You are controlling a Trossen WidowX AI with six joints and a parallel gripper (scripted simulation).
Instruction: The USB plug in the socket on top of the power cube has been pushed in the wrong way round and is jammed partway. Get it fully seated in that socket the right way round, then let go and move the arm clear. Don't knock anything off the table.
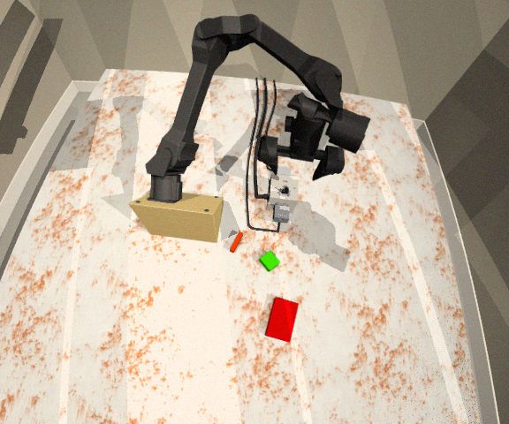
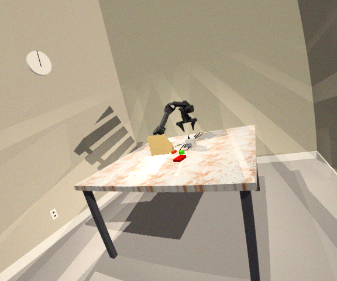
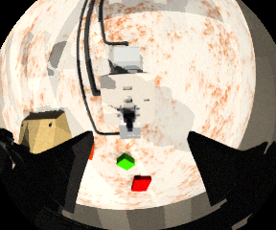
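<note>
Now: the dark usb plug 60 mm below my gripper tip, 10 mm to the right of it and 10 mm behind it. The rest, counted from my gripper tip: flat red block 320 mm to the right, 140 mm below, 20 mm ahead; then orange stick 140 mm to the right, 140 mm below, 120 mm behind; then green cube 180 mm to the right, 130 mm below, 20 mm behind.
</note>
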